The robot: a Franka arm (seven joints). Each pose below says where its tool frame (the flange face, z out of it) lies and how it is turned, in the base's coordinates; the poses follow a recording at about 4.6 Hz.
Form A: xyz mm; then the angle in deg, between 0 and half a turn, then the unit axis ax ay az.
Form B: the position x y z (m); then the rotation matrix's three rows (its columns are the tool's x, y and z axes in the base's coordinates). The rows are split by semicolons. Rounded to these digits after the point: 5 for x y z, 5 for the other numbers.
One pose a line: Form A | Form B
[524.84, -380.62, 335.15, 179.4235, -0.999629, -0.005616, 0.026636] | 0.52484, -0.38062, 0.33515; 0.99852, 0.01096, -0.05331; 0.01150, -0.99989, 0.00976; -0.05319, -0.01036, -0.99853
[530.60, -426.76, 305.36, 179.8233, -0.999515, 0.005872, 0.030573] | 0.53060, -0.42676, 0.30536; 0.99806, -0.01183, -0.06110; -0.01164, -0.99993, 0.00344; -0.06113, -0.00272, -0.99813
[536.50, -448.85, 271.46, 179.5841, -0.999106, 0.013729, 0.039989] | 0.53650, -0.44885, 0.27146; 0.99642, -0.02772, -0.07981; -0.02714, -0.99960, 0.00835; -0.08001, -0.00615, -0.99678
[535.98, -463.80, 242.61, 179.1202, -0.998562, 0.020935, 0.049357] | 0.53598, -0.46380, 0.24261; 0.99425, -0.04257, -0.09824; -0.04105, -0.99901, 0.01740; -0.09889, -0.01327, -0.99501
